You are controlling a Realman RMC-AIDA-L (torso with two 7-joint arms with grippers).
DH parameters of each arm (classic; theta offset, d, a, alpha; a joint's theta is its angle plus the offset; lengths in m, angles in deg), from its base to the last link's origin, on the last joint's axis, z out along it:
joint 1: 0 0.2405 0 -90
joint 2: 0 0 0 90
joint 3: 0 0.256 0 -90
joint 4: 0 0 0 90
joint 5: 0 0.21 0 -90
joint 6: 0 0 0 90
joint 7: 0 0.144 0 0
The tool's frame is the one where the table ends.
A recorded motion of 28 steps. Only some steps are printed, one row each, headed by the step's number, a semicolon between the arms.
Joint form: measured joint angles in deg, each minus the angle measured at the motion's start. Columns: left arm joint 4, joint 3, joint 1, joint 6, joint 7, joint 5, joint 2; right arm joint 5, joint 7, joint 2, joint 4, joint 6, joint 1, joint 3.
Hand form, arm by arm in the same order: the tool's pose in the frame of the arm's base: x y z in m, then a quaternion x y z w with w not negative. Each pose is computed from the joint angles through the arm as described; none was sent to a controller.
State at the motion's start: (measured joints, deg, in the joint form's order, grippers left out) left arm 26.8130 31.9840 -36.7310 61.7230 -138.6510 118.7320 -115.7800; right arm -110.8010 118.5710 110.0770 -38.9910 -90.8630 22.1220 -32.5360
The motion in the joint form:
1: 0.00 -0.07 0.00 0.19 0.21 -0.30 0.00; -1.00 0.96 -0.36 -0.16 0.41 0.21 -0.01
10: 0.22 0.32 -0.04 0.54 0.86 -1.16 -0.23; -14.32 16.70 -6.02 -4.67 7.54 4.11 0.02
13: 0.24 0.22 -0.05 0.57 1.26 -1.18 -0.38; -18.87 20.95 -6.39 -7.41 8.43 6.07 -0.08
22: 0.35 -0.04 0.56 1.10 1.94 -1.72 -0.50; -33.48 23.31 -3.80 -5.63 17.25 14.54 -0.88
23: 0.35 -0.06 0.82 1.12 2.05 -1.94 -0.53; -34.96 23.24 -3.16 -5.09 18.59 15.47 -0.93
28: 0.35 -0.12 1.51 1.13 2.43 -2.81 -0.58; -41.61 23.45 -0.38 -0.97 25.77 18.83 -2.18
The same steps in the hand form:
1: -0.3046 0.3927 0.0108 -0.62080 -0.70282 -0.29066 0.19020; 0.3334 0.3114 0.0921 -0.76340 0.55415 0.29216 0.15741
10: -0.3012 0.3932 0.0097 -0.62573 -0.69775 -0.29458 0.18662; 0.3524 0.3418 0.1430 -0.71693 0.62624 0.18670 0.24285
13: -0.3006 0.3930 0.0088 -0.62763 -0.69595 -0.29492 0.18643; 0.3467 0.3538 0.1537 -0.71059 0.63195 0.15976 0.26489
22: -0.3027 0.3899 0.0090 -0.62671 -0.69531 -0.29925 0.18501; 0.3314 0.3966 0.1311 -0.72156 0.61231 0.07442 0.31447
23: -0.3041 0.3887 0.0091 -0.62499 -0.69619 -0.30057 0.18539; 0.3293 0.4010 0.1252 -0.72391 0.60832 0.06655 0.31854
28: -0.3074 0.3860 0.0099 -0.61984 -0.69790 -0.30623 0.18700; 0.3271 0.4139 0.0927 -0.73051 0.59509 0.02172 0.33430

